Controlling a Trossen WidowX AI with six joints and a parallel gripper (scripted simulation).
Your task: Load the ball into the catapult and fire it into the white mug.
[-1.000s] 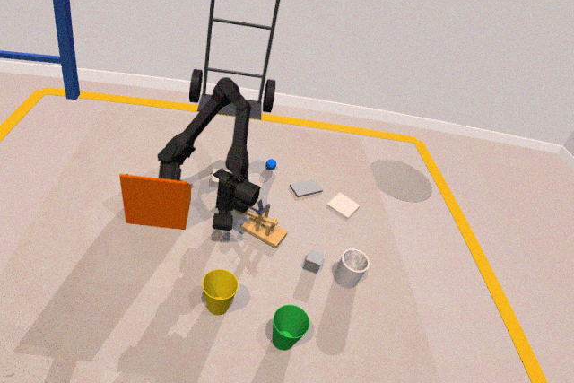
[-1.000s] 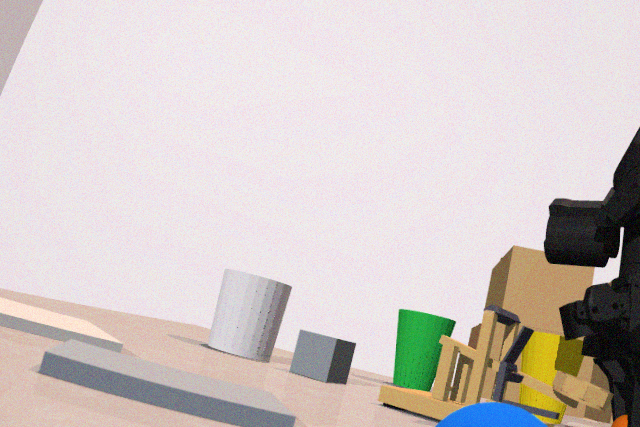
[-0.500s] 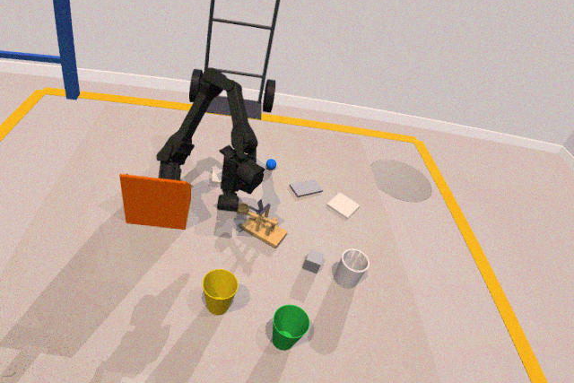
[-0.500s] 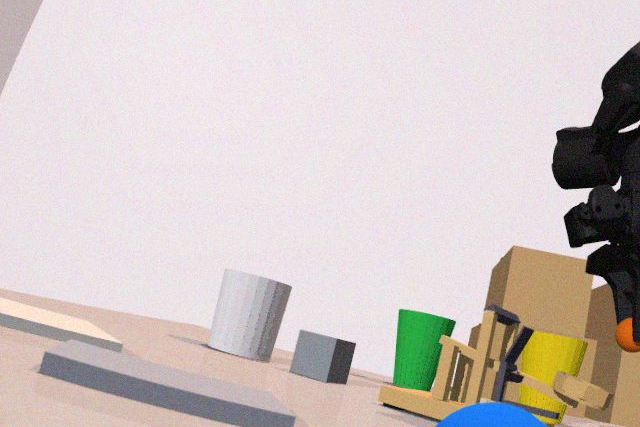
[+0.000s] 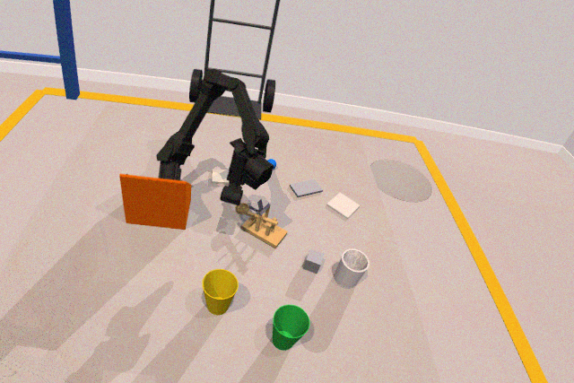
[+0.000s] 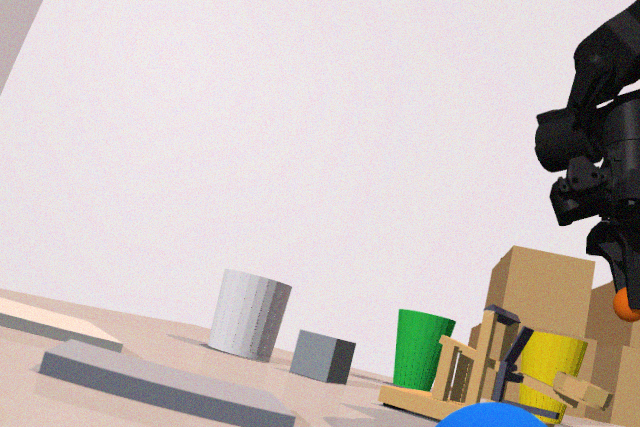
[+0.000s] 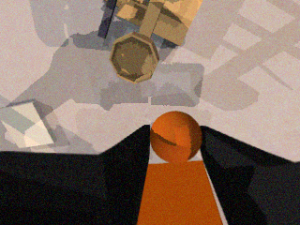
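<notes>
My gripper tip is 10 cm short of the wooden catapult, 8 cm above it and 2 cm to the right of it. The rest, counted from my gripper tip: orange ball 1 cm above; then grey cube 29 cm ahead, 14 cm to the right, 10 cm below; then yellow cup 32 cm to the right, 10 cm below.
</notes>
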